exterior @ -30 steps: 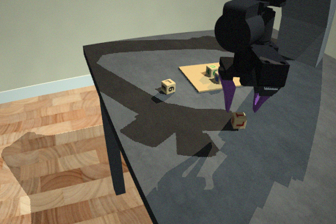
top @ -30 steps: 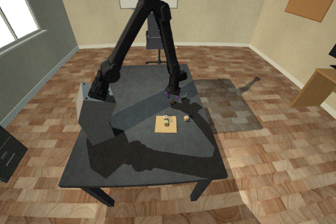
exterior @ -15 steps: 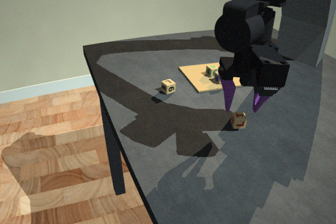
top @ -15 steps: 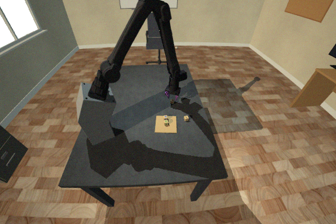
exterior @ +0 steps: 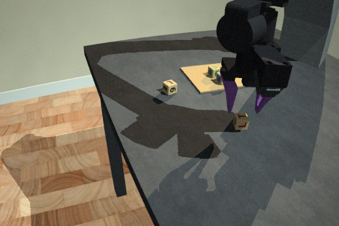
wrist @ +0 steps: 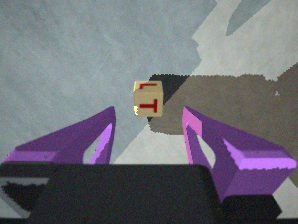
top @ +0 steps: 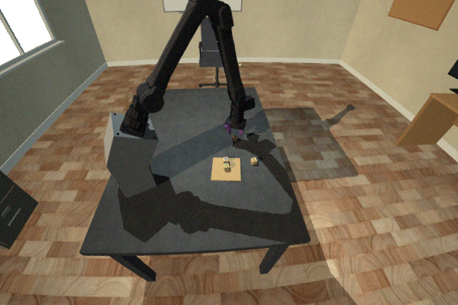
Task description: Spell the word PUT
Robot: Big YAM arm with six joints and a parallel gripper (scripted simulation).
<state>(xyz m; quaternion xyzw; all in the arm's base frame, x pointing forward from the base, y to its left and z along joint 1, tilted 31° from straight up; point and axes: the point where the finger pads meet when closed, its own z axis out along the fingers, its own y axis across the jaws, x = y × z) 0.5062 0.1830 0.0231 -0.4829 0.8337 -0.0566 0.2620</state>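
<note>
My hand is 3 cm above the T block. Also, from my hand: mat 8 cm behind, 20 cm to the right, 4 cm below.
</note>
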